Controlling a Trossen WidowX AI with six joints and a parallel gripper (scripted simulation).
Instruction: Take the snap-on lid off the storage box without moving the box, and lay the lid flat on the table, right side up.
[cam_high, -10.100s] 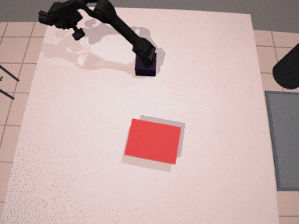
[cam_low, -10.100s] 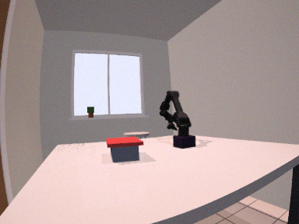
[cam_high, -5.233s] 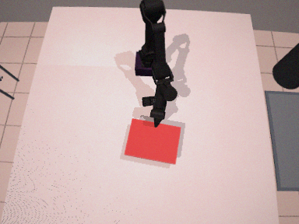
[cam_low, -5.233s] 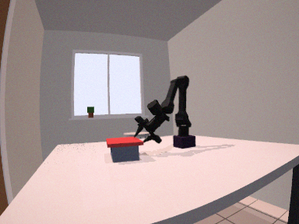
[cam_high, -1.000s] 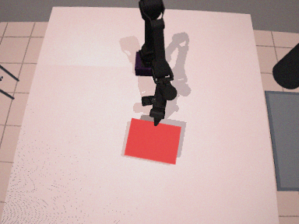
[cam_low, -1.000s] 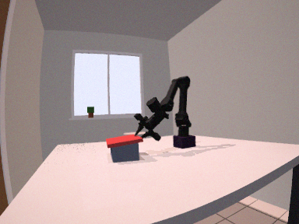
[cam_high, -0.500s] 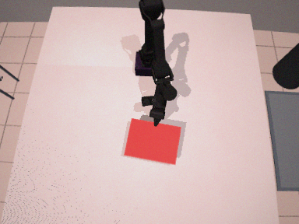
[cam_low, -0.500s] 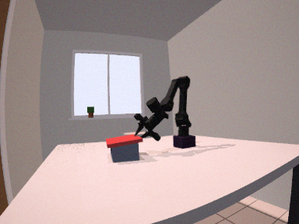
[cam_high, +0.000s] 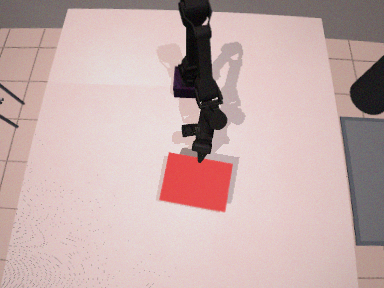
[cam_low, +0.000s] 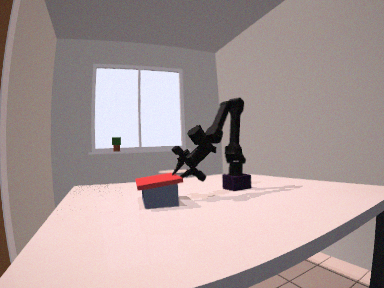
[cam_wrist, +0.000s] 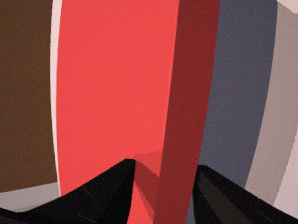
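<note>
Now: gripper tip 7 cm short of the red lid and 1 cm to the left of it. From my gripper tip the other things lie so: storage box (7 cm ahead, 5 cm below, 1 cm to the right).
</note>
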